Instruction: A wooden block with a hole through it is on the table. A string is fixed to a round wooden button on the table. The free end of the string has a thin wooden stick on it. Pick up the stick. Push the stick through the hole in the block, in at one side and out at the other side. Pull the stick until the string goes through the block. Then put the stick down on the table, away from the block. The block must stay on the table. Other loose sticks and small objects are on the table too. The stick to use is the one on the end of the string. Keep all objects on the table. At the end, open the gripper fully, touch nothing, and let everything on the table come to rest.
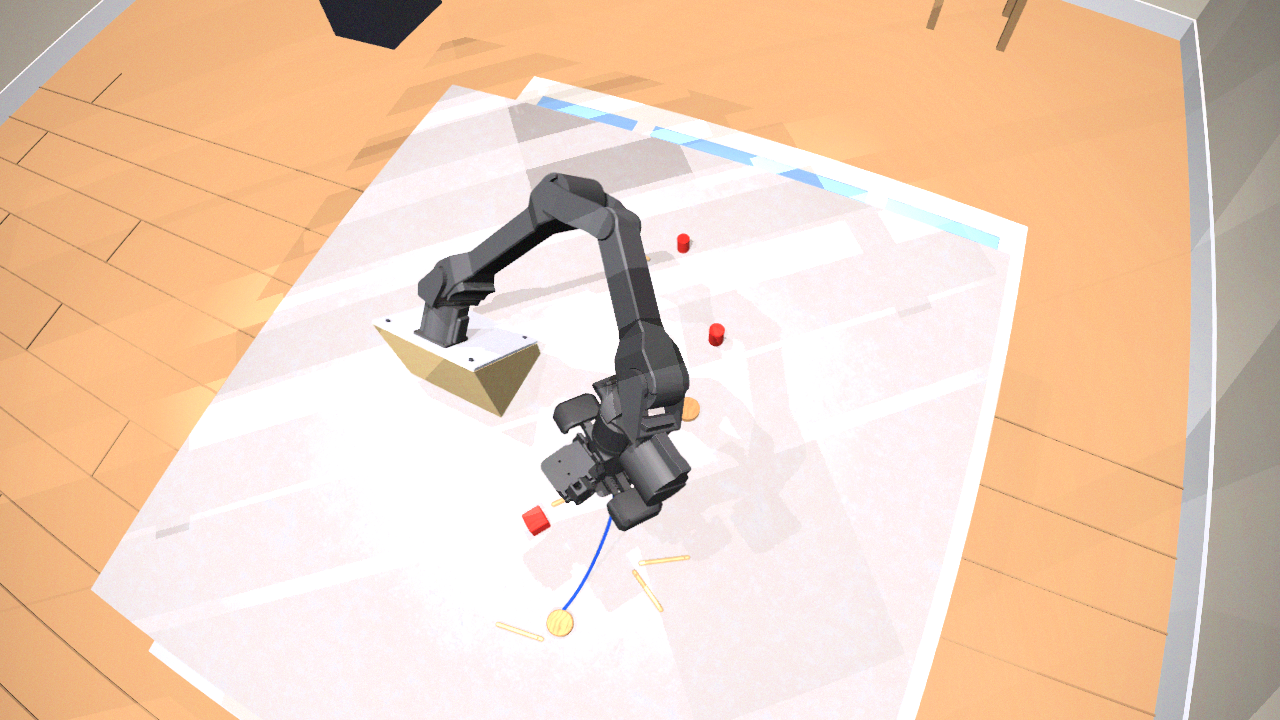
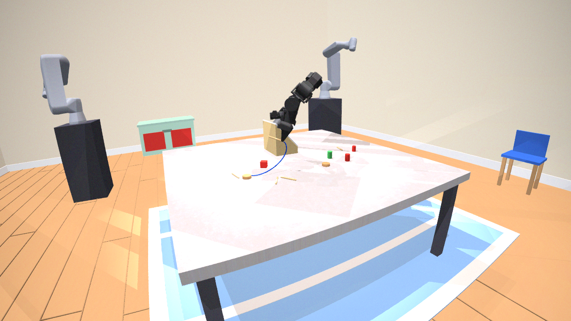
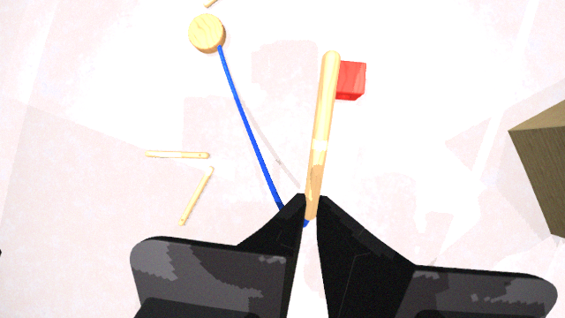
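My gripper tip is now 9 cm past the red cube, 6 cm to the left of it and 12 cm above it. Round my gripper tip: green cylinder (5 cm behind, 30 cm to the left, 12 cm below); then round wooden button (2 cm ahead, 19 cm to the right, 13 cm below); then thin wooden stick (1 cm behind, 1 cm to the right, 1 cm above).
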